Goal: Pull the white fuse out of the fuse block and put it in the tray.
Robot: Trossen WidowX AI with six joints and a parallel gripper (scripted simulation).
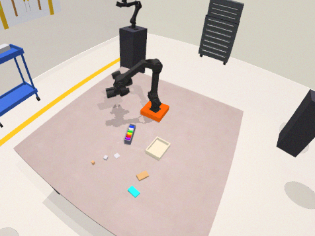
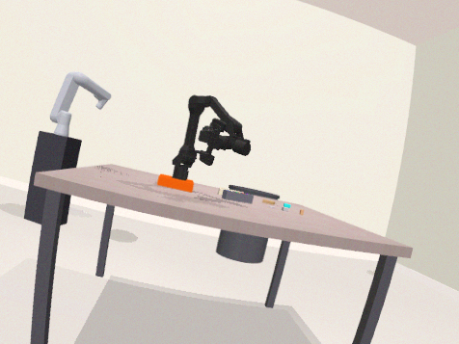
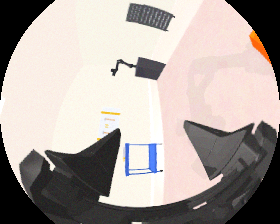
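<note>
The white fuse lies 170 mm ahead of my gripper tip, 290 mm to the left of it and 190 mm below it. From my gripper tip the other things lie so: small orange cube: 510 mm ahead, 300 mm to the left, 200 mm below; cream tray: 160 mm ahead, 510 mm to the left, 210 mm below; cyan block: 470 mm ahead, 590 mm to the left, 210 mm below.
</note>
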